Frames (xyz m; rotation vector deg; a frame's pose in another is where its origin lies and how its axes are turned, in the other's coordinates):
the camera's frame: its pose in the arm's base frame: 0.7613 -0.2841 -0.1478 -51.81 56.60 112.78
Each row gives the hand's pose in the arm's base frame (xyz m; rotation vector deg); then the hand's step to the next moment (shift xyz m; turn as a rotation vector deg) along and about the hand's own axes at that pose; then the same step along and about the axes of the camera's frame.
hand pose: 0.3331 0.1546 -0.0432 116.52 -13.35 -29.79
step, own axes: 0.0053 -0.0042 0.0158 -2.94 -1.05 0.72
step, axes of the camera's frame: 0.0073 0.0036 -0.0151 2.10 1.93 1.46
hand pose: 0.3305 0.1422 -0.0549 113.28 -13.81 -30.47
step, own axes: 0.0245 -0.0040 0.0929 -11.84 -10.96 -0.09
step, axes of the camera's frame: 0.0229 0.0390 -0.0849 13.65 3.02 8.06
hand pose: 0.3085 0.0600 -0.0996 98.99 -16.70 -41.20
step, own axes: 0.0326 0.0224 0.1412 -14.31 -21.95 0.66
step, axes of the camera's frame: -0.0081 0.1025 -0.1046 24.87 1.78 8.09
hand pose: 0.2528 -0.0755 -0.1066 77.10 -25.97 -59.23
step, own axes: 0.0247 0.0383 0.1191 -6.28 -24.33 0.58
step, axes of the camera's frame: -0.0413 0.1151 -0.0362 25.13 0.14 -0.11
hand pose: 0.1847 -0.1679 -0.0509 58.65 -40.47 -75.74
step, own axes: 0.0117 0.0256 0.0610 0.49 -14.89 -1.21
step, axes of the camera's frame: -0.0266 0.0608 0.0107 14.25 -0.36 -4.51
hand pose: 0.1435 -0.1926 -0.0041 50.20 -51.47 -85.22
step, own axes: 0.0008 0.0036 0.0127 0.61 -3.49 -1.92
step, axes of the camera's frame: -0.0025 0.0114 0.0063 3.08 -1.27 -2.26
